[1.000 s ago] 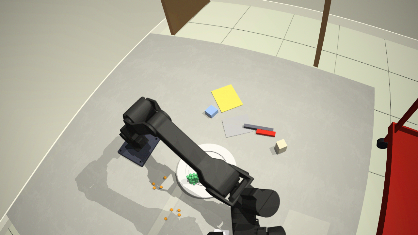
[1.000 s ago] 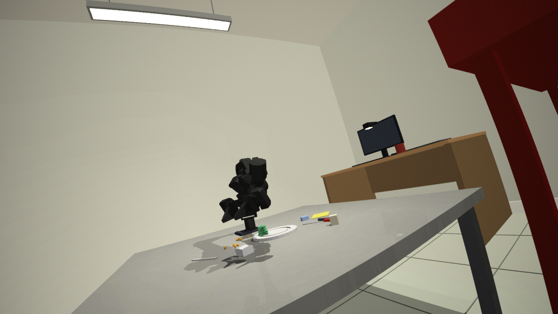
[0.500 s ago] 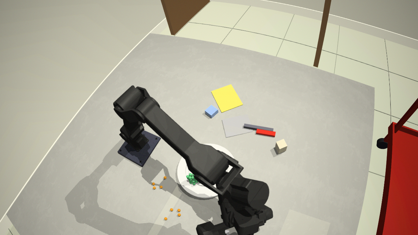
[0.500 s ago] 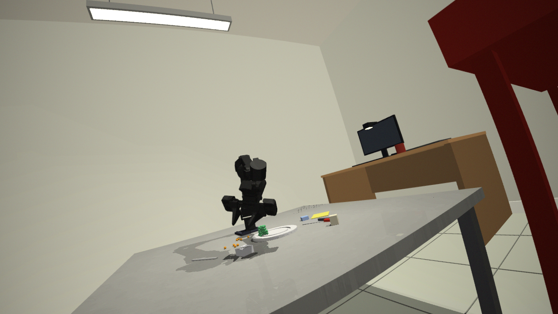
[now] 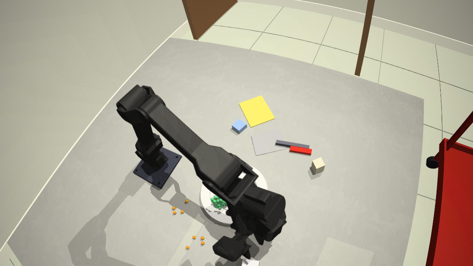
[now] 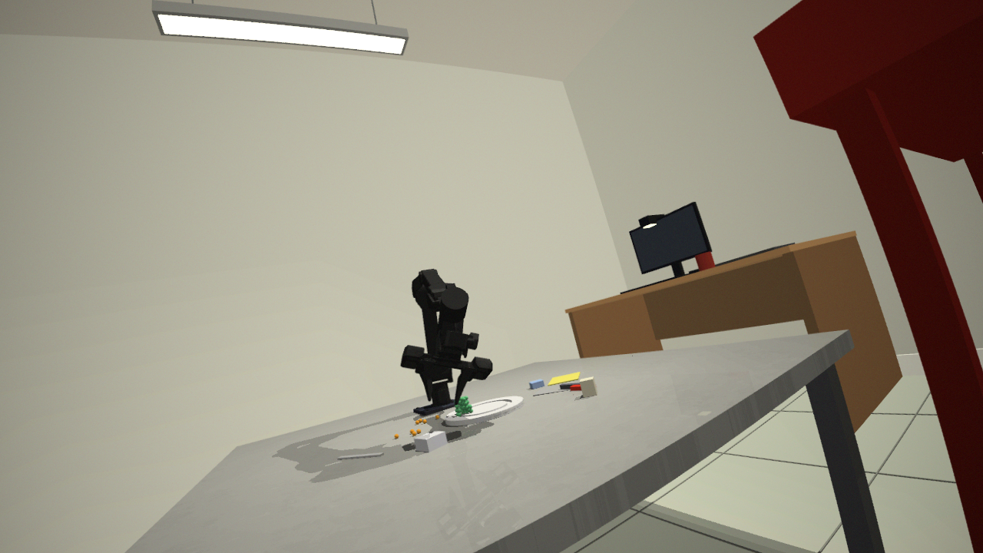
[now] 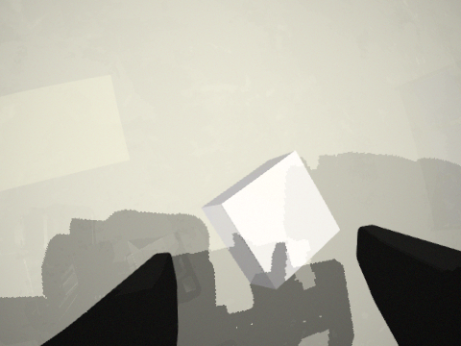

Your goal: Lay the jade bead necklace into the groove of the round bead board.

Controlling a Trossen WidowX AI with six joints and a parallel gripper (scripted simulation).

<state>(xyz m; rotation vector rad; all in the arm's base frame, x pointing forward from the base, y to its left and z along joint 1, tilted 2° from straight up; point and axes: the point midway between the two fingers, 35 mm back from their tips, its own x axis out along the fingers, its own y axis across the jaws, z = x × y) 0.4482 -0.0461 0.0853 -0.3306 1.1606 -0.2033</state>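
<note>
My gripper tip is now 17 cm past the inner disc, 12 cm to the right of it and 7 cm above it. Also, from my gripper tip: grey rod (18 cm to the right, 8 cm behind, 7 cm below); then cream cube (32 cm to the left, 6 cm below); then bead board (17 cm behind, 12 cm to the left, 7 cm below).
</note>
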